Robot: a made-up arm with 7 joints.
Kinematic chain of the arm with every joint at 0, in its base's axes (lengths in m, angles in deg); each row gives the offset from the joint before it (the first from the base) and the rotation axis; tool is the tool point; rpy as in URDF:
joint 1: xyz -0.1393 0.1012 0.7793 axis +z
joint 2: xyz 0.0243 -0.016 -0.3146 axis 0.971 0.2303 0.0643
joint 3: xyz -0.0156 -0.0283 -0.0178 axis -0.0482 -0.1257 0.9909
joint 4: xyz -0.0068 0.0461 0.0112 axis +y
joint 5: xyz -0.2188 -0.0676 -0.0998 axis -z
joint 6: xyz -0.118 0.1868 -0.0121 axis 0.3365 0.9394 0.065
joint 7: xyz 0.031 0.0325 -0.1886 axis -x
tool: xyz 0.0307 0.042 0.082 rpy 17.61 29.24 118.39
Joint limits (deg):
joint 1: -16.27..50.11
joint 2: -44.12..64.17
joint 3: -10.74..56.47
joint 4: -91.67..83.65
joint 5: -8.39..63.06
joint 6: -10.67..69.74
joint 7: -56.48..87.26
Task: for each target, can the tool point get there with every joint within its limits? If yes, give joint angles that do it. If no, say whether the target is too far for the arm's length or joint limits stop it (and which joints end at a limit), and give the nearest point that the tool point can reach.
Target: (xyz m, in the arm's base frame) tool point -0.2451 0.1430 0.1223
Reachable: yes | joints 24.46 -28.45 -2.76 16.74 44.40 9.29 41.59
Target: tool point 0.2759 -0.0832 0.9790
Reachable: no: joint limits stop it (at a limit: joint 1, joint 2, joint 3, joint 4, joint 5, joint 6) | nearest point 0.1170 -0.1533 1.0104 | short by 0.176 m
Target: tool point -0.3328 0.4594 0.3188
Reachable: yes | joints -4.27 33.31 2.79 -29.94 8.56 44.25 -15.10
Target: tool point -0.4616 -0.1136 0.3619
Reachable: yes | joints 32.24 42.31 36.78 17.76 -1.49 -2.46 -26.20
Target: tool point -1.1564 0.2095 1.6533
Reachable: no: too far | nearest point -0.5882 0.1343 0.9419 | short by 0.914 m
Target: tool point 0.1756 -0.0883 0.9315
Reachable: no: joint limits stop it (at a limit: joint 1, joint 2, joint 3, joint 4, joint 5, joint 6) | nearest point 0.0863 -0.1124 0.9710 | short by 0.101 m
